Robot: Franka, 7 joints.
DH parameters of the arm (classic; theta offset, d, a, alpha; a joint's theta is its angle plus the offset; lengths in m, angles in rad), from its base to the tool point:
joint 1: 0 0.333 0 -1.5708
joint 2: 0 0 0 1.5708
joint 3: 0 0.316 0.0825 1.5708
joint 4: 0 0 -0.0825 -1.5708
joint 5: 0 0.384 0 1.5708
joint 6: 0 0 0.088 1.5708
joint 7: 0 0.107 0 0
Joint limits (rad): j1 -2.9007..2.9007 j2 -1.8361..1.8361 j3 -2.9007..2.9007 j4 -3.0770..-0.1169 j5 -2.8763..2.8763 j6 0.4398..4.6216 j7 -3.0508..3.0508
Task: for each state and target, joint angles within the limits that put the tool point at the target. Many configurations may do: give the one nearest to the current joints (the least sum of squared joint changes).
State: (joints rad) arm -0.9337 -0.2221 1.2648 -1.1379 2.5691 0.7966 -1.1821
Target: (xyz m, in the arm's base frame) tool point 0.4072 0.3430 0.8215
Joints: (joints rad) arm -1.2377 -0.3736 1.4093 -1.5289 2.5106 1.1189 -1.1821
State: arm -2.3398 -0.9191 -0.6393 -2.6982 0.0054 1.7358 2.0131
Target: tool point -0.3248 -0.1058 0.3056
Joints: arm -2.2146 -0.3934 -0.6698 -2.6926 -0.0011 1.9506 2.0131
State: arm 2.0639 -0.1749 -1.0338 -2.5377 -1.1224 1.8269 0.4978
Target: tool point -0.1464 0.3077 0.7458
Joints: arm 2.4581 -0.7963 -0.1695 -2.1830 -1.1058 1.9667 0.4978
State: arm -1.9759 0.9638 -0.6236 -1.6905 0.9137 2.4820 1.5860
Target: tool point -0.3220 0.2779 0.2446
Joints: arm -2.1566 1.1033 -1.4198 -2.6067 0.9462 2.5363 1.5860
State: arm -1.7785 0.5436 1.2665 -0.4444 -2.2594 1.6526 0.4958
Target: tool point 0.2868 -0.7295 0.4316
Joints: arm -1.5967 1.0717 1.1353 -0.9879 -2.0500 1.4167 0.4958
